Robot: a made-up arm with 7 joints.
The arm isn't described. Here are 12 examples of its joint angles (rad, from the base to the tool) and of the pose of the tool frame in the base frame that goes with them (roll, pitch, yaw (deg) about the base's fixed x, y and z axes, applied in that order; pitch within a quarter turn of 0, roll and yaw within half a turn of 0; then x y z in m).
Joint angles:
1: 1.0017 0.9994 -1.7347 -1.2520 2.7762 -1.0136 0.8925
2: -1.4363 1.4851 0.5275 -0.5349 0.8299 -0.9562 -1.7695
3: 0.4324 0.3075 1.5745 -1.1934 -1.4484 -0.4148 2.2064
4: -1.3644 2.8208 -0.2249 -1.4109 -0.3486 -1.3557 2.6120
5: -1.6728 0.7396 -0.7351 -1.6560 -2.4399 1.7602 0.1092
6: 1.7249 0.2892 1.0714 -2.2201 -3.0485 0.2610 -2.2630
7: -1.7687 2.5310 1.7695 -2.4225 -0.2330 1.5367 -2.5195
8: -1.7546 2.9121 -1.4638 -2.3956 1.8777 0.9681 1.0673
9: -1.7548 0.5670 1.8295 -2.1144 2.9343 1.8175 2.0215
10: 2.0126 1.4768 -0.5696 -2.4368 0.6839 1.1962 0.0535
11: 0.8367 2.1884 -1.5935 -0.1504 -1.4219 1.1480 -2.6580
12: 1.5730 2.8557 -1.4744 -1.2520 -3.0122 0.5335 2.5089
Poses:
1: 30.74 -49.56 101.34 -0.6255 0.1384 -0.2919
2: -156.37 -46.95 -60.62 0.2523 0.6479 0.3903
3: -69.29 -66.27 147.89 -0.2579 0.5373 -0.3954
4: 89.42 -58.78 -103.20 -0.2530 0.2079 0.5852
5: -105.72 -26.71 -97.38 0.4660 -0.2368 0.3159
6: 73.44 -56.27 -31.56 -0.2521 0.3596 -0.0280
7: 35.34 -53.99 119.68 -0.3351 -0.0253 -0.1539
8: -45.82 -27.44 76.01 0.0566 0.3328 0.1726
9: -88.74 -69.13 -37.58 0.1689 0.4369 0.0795
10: -89.62 57.09 -75.99 -0.3234 0.0983 -0.1362
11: 66.13 14.45 -58.41 0.1163 0.7061 0.3705
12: -94.49 -16.15 -130.76 0.2240 0.6396 0.1907
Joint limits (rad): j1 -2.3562..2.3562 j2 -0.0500..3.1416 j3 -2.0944..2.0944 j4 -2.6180..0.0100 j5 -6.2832..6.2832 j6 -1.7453..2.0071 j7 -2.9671..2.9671
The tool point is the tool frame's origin. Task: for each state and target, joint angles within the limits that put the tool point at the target. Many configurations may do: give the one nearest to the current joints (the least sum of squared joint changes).
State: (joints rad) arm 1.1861 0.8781 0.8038 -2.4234 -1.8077 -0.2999 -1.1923
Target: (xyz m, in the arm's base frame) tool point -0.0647 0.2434 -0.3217
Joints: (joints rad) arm 1.3388 0.5891 0.2165 -2.3121 -1.8077 -0.2999 -1.1923
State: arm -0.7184 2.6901 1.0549 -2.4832 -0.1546 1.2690 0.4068
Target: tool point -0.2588 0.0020 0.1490
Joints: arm -1.1647 2.0462 1.4803 -2.6160 -0.1546 1.2690 0.4068
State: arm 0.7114 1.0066 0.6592 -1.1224 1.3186 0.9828 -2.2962
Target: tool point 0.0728 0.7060 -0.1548
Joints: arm 0.6506 1.1321 0.7009 -1.1316 1.3186 0.9828 -2.2962
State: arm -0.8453 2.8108 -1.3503 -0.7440 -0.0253 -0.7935 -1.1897
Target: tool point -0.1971 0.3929 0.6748
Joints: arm -0.4520 2.8065 -1.2577 -0.3418 -0.0253 -0.7935 -1.1897
